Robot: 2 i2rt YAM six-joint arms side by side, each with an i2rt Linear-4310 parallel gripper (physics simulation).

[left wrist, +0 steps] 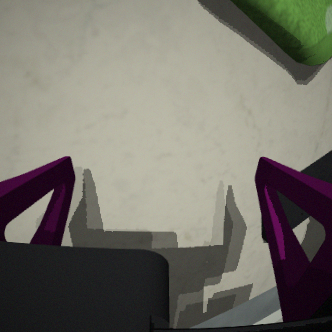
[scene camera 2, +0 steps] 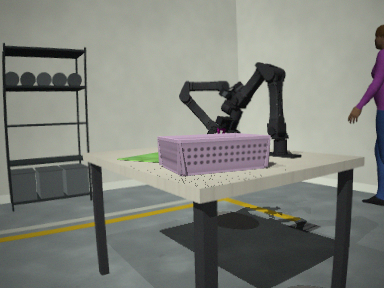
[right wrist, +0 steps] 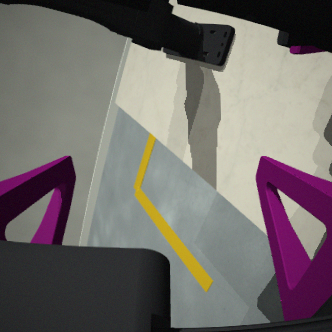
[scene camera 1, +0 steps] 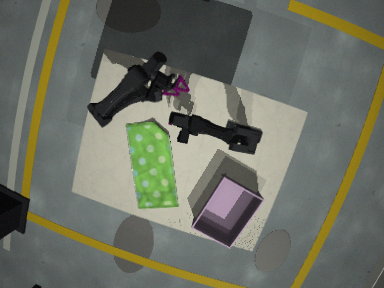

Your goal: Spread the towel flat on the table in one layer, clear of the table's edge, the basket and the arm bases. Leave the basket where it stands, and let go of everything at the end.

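The green towel with pale dots (scene camera 1: pixel 152 167) (scene camera 2: pixel 139 157) (left wrist: pixel 305 25) lies on the table (scene camera 1: pixel 105 175) as a long narrow strip; one far corner looks cut off or turned over. Its near end is close to the table edge. I cannot count its layers. The lilac basket (scene camera 1: pixel 215 230) (scene camera 2: pixel 220 155) stands apart from it, near a table corner. My left gripper (scene camera 1: pixel 171 121) (scene camera 2: pixel 221 131) (left wrist: pixel 164 166) is open, above bare table beyond the towel's far end. My right gripper (scene camera 1: pixel 181 91) (right wrist: pixel 165 166) is open and empty near the far table edge; the left arm hides it in scene camera 2.
The left arm's base (scene camera 1: pixel 245 139) (right wrist: pixel 217 45) stands beyond the basket. The right arm's base (scene camera 1: pixel 100 117) stands near the opposite table edge, past the towel's far end. The two grippers are close together. A person (scene camera 2: pixel 377 110) and a shelf rack (scene camera 2: pixel 45 51) are away from the table.
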